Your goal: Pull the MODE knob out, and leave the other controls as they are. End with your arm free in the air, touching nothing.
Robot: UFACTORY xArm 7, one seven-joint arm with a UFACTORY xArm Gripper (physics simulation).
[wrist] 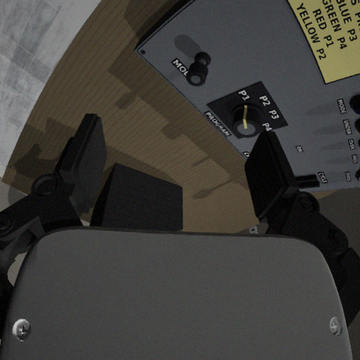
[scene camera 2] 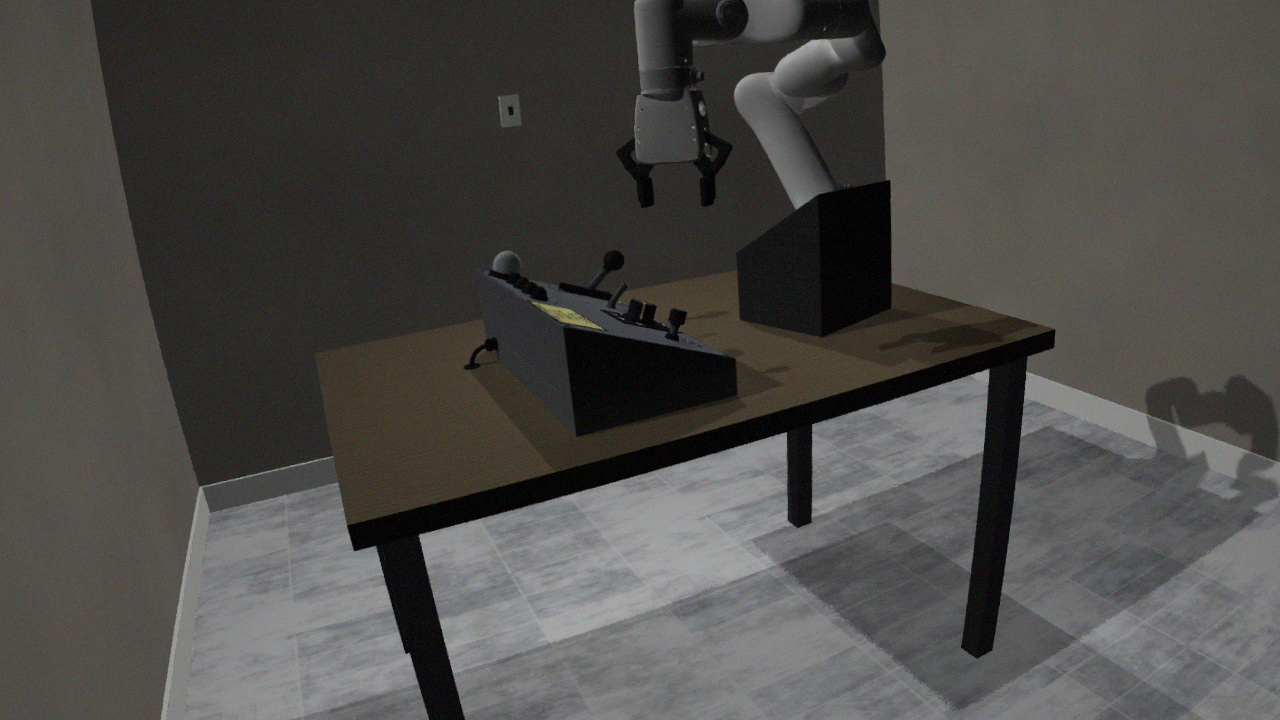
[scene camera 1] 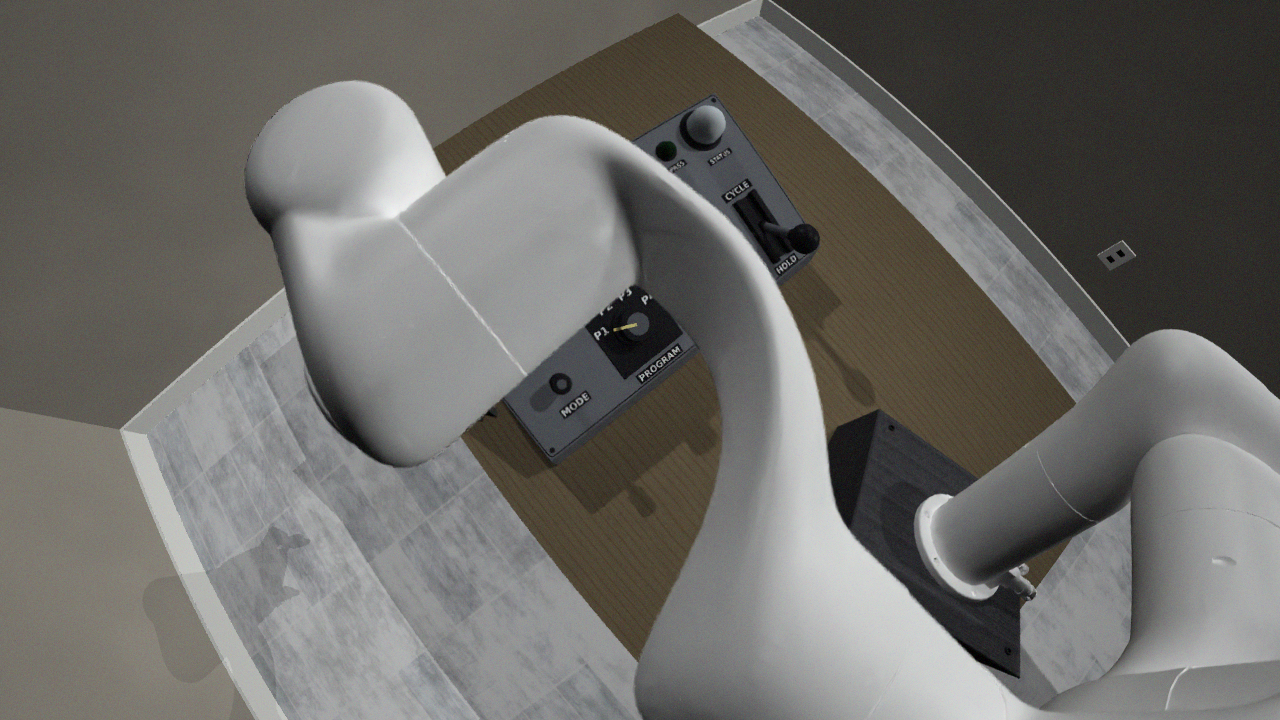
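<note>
Lever (scene camera 1: 804, 238), program dial (scene camera 1: 632, 325), both seen.
</note>
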